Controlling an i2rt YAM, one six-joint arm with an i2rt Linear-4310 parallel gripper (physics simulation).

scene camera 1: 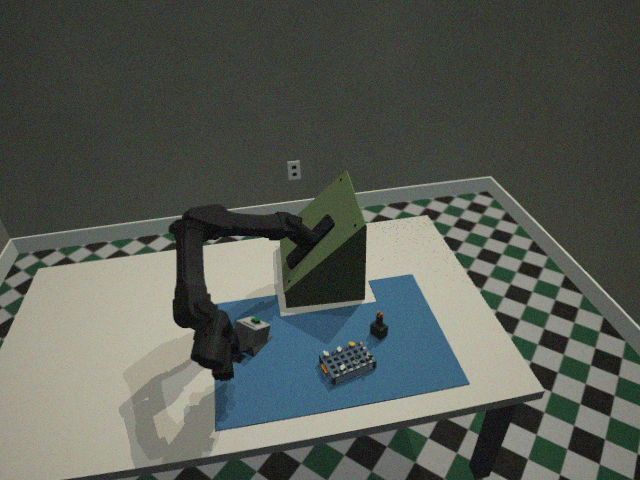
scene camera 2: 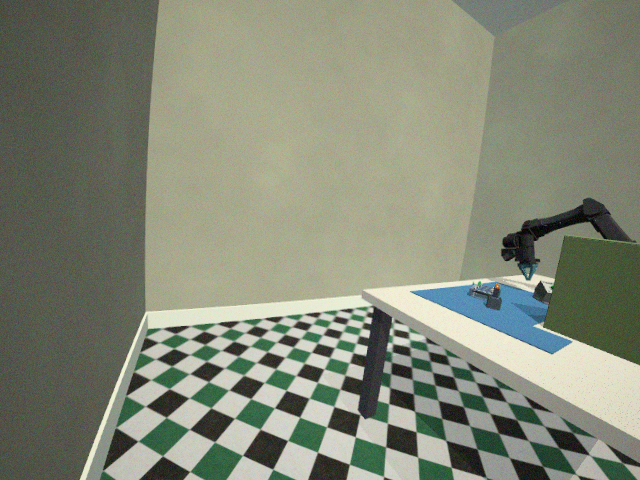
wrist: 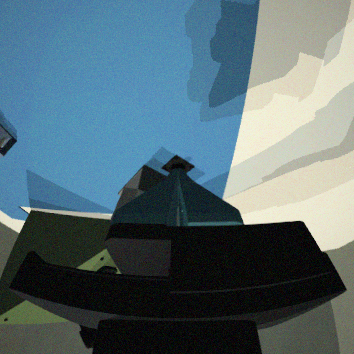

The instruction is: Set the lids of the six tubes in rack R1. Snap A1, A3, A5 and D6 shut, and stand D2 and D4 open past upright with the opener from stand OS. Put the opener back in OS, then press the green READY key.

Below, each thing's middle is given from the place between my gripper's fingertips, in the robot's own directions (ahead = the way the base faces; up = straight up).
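There is the grey box with green button (scene camera 1: 258, 335), and I find it 20 mm below my hand, 50 mm to the left of it and 90 mm behind it.
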